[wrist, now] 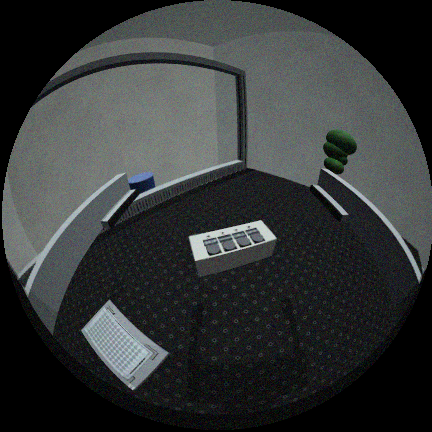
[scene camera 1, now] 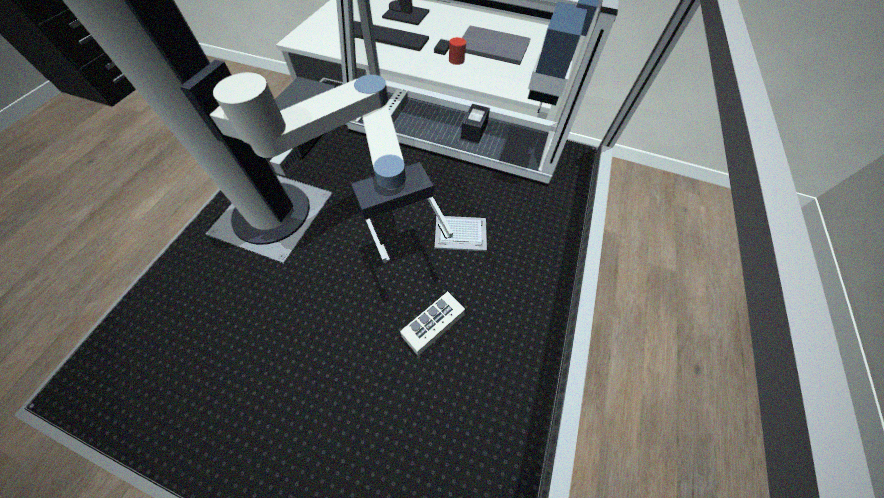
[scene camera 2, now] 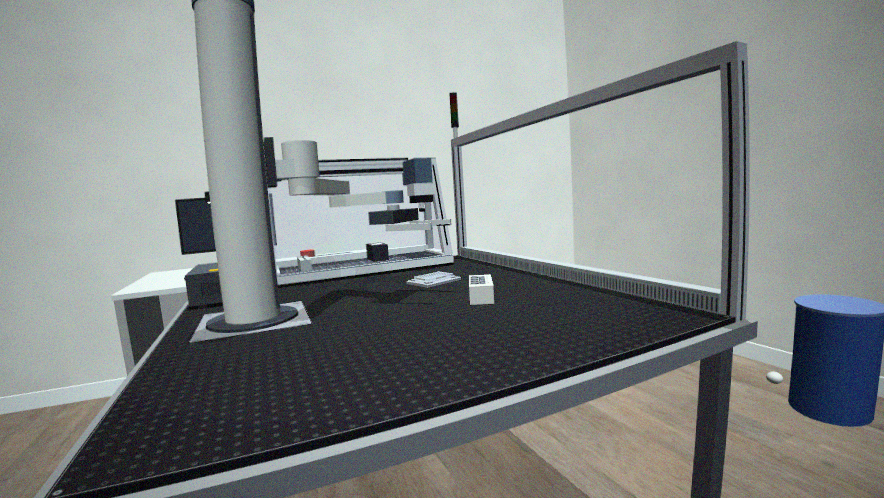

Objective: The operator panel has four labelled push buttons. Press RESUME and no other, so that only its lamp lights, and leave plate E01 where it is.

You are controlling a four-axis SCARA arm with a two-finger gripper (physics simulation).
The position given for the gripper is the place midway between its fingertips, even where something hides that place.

In view: the gripper (scene camera 1: 418, 247), a plate E01 (scene camera 1: 465, 231) and a white operator panel (scene camera 1: 420, 340).
The plate E01 also shows in the wrist view (wrist: 119, 347). The gripper is seen too in the wrist view (wrist: 225, 175) and in scene camera 2 (scene camera 2: 441, 224).
